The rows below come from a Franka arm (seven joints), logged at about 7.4 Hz.
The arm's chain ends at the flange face. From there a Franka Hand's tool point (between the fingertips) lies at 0.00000 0.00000 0.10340 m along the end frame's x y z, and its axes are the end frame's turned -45 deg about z.
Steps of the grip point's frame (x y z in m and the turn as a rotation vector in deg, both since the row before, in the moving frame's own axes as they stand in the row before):
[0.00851, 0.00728, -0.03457, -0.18, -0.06, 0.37]
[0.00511, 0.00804, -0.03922, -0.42, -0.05, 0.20]
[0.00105, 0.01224, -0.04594, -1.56, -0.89, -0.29]
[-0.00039, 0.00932, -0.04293, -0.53, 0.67, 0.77]
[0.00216, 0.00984, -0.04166, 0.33, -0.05, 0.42]
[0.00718, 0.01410, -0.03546, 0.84, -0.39, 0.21]
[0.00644, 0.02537, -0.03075, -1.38, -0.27, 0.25]
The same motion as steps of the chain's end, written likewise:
[0.01101, -0.00118, -0.03457, -0.17, 0.08, 0.37]
[0.00883, 0.00147, -0.03922, -0.33, 0.26, 0.20]
[0.00853, 0.00479, -0.04589, -1.73, 0.47, -0.29]
[0.00478, 0.00703, -0.04292, 0.10, 0.85, 0.77]
[0.00897, 0.00579, -0.04166, 0.20, -0.27, 0.42]
[0.01662, 0.00547, -0.03545, 0.32, -0.87, 0.21]
[0.02108, 0.01128, -0.03072, -1.17, 0.78, 0.25]

